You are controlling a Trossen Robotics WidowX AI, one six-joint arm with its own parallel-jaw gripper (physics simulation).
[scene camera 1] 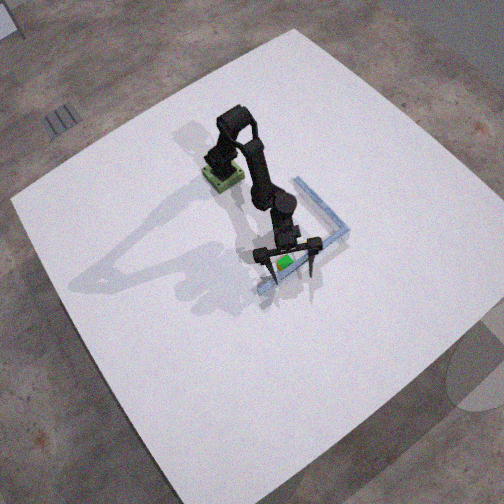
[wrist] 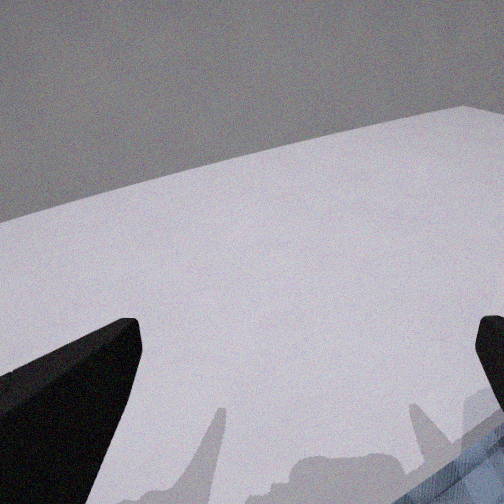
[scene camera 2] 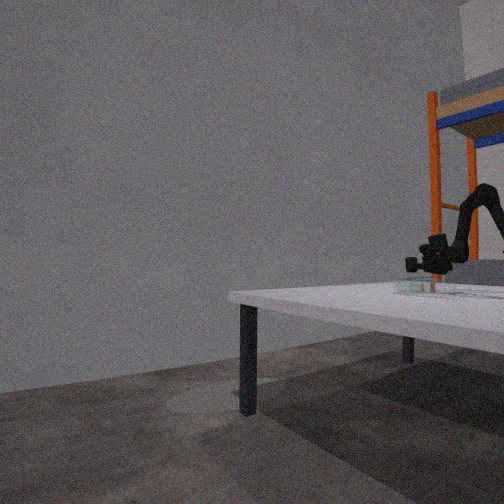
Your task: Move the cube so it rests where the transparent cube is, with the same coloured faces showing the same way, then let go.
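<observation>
In scene camera 1 a small cube with a green top face [scene camera 1: 285, 262] sits on the white table between the spread fingers of my gripper [scene camera 1: 290, 264]. The gripper is open, its fingers standing wide on either side of the cube. A pale blue transparent outline [scene camera 1: 318, 232] lies around this spot, running up to a corner at the right. In scene camera 2 the gripper [scene camera 2: 432, 268] hangs low over the table at the far right. The wrist view shows only both dark fingertips at the frame edges and the table; the cube is not visible there.
The arm's base stands on a green block [scene camera 1: 223, 175] behind the gripper. An orange and blue shelf frame [scene camera 2: 468, 150] stands behind the table in scene camera 2. The table's near edge [scene camera 2: 360, 318] is left of the gripper there.
</observation>
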